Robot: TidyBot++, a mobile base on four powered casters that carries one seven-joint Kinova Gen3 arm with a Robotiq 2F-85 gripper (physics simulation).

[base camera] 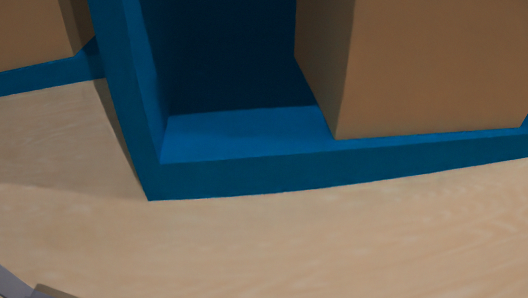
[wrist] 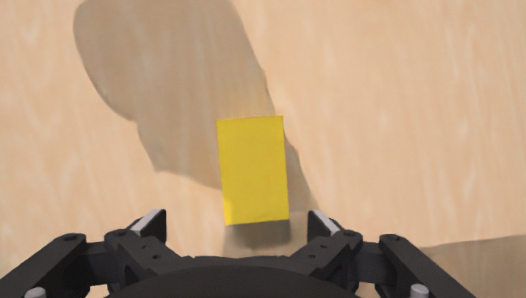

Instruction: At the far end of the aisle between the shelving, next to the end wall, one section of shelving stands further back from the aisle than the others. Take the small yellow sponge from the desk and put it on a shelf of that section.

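Places are measured from the arm's base along level axes (x back, y right, z up), in metres.
Where they show: gripper, between the fingertips: [wrist: 237,225].
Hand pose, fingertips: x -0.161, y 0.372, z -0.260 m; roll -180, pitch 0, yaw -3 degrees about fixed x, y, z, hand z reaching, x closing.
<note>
Things, the pixels of their top centre, and the offset from my fingertips. "*": a spot on its surface instead. Level surfaces: height alone.
- small sponge, centre of its top: [wrist: 253,170] dx +0.014, dy +0.019, dz -0.092 m
- pale wood-patterned floor, height of its surface: dz -0.137 m
- large brown box, a spot on its surface: [base camera: 430,70] * dx -0.314, dy -0.182, dz +0.058 m
A yellow block, the small sponge [wrist: 254,170], lies flat on the pale wood-patterned floor [wrist: 400,125] [base camera: 240,240] in the wrist view, its long side running up and down the picture. My gripper [wrist: 237,225] is open and empty. Its fingertips stand on either side of the sponge's near end in the picture, above the floor, with a gap on both sides; how high they are is hard to tell. The gripper's shadow falls across the floor around the sponge. The gripper does not show in the base view. The desk does not show in either view.
In the base view, blue shelving [base camera: 280,172] stands on the floor, its corner near the middle left. A large brown box [base camera: 430,70] sits on its bottom shelf. Another brown box [base camera: 30,32] sits in a blue section at the left, set further back. A grey edge shows bottom left.
</note>
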